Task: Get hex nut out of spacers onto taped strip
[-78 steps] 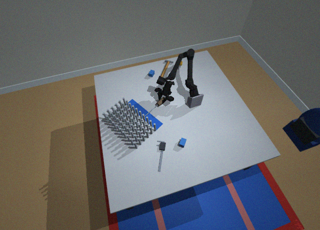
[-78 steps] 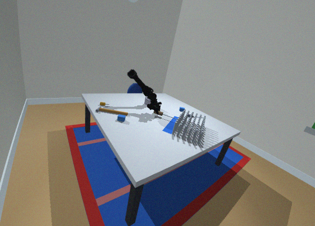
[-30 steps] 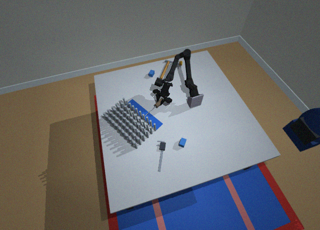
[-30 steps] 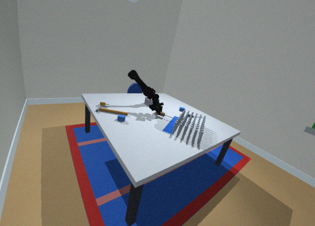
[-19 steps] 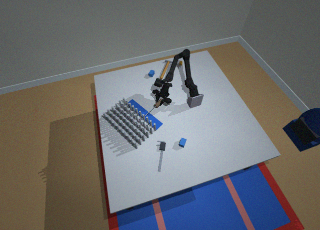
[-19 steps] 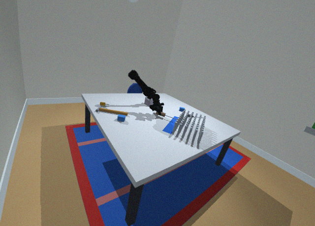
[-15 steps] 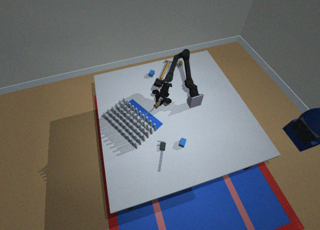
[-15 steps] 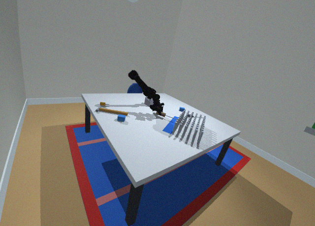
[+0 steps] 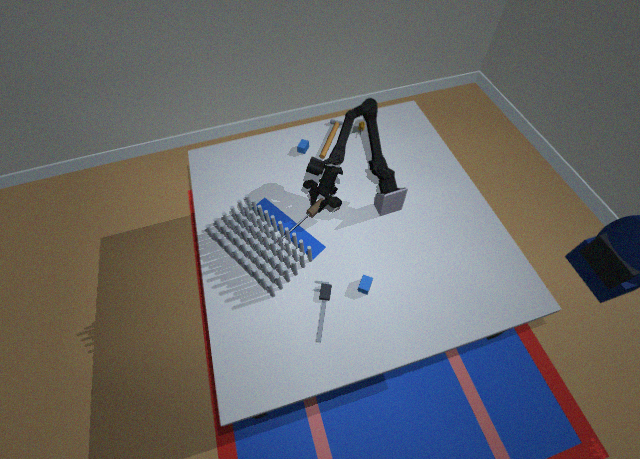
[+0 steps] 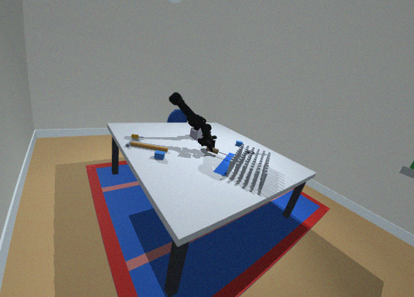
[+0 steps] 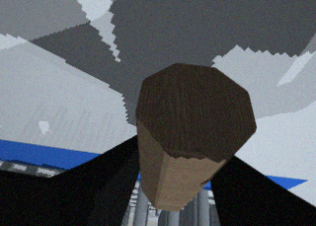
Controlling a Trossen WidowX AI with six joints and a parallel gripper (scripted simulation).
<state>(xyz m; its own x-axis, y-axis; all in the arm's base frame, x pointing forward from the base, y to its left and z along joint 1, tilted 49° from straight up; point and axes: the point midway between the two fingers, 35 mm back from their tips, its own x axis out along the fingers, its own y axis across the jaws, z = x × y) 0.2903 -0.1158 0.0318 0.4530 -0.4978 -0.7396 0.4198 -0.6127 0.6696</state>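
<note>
Right now my gripper tip is 140 mm short of the blue taped strip, 20 mm to the right of it and 30 mm above it. Round my gripper tip: thin hook tool: 90 mm ahead, 40 mm to the left; yellow screwdriver: 430 mm behind, 410 mm to the right, 10 mm below.
</note>
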